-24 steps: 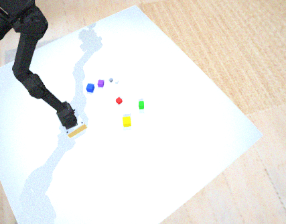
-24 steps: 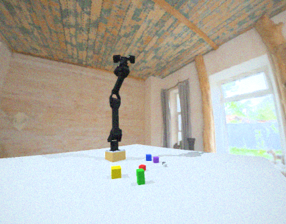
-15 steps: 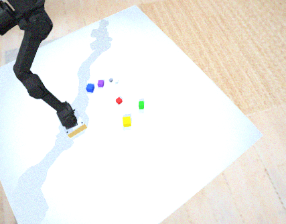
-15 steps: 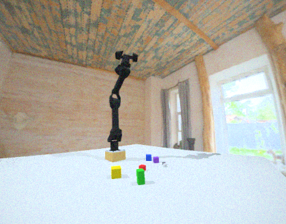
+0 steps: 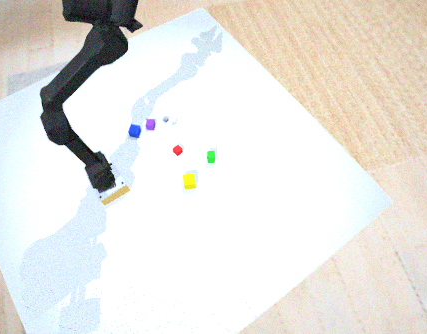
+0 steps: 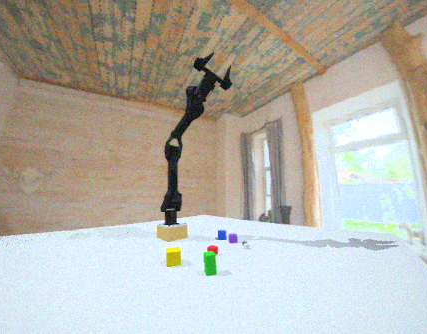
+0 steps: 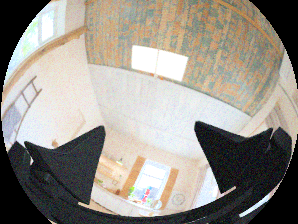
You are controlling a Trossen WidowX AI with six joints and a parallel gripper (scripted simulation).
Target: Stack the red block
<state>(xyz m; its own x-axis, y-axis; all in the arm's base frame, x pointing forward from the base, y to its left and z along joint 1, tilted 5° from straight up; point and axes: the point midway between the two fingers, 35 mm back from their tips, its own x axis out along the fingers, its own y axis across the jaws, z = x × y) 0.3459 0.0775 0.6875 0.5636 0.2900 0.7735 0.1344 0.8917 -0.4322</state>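
The red block is 20 mm behind my gripper tip, 50 mm to the right of it and 790 mm below it. Round my gripper tip: blue block (150 mm behind, 100 mm to the left, 790 mm below); then small grey object (10 mm behind, 110 mm to the left, 800 mm below); then purple block (80 mm behind, 100 mm to the left, 790 mm below).
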